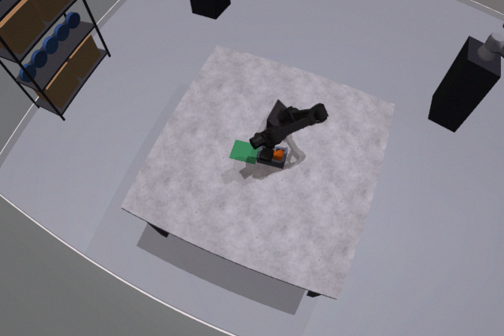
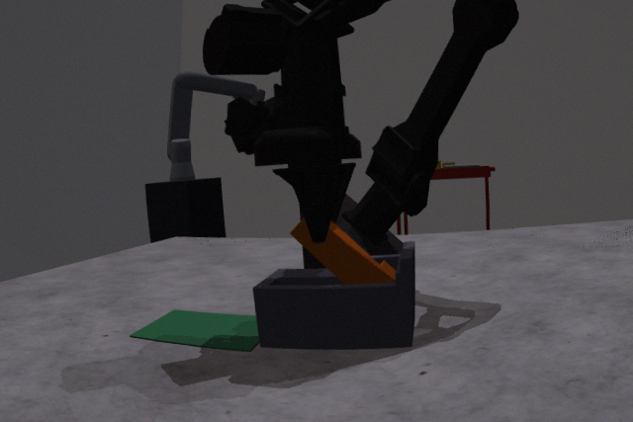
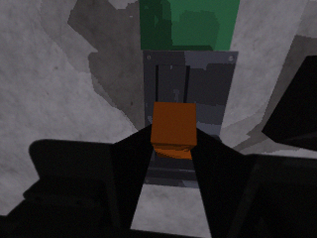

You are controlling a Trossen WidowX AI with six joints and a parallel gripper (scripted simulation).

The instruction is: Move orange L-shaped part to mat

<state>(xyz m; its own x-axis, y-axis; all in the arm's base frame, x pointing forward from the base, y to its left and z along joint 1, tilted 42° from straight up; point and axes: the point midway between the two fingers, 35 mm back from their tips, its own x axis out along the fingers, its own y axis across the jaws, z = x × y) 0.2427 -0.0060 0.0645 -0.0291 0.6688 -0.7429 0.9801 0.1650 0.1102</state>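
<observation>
The green mat lies 2 cm ahead of my gripper tip, 14 cm to the right of it and 12 cm below it. The rest, counted from my gripper tip: orange L-shaped part (2 cm behind, 3 cm to the left, 3 cm below).
</observation>
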